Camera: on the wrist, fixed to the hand. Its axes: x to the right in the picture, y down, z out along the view.
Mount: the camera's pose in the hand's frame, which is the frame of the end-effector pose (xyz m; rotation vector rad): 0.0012 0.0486 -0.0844 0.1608 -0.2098 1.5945
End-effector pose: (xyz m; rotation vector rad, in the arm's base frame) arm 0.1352 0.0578 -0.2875 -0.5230 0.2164 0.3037
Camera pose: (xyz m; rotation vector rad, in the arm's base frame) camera 0.1093 0.0542 -0.3813 -0.0455 0.4176 1.8634
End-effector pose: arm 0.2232 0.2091 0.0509 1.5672 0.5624 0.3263
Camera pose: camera 0.1870 0.2809 0.1059 1.8782 -0.9798 1.2790
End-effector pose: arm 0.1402 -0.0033 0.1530 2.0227 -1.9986 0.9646
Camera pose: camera 0.0660 0.0342 0.2037 -0.0686 2.4568 -0.6814
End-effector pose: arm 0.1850 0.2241 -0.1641 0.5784 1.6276 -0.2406
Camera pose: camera 0.1361 0.3059 -0.1441 1.6944 0.5743 0.7296
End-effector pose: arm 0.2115 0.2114 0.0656 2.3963 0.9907 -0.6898
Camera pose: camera 0.2711 0.2295 0.1404 2.2492 -1.0880 -0.3132
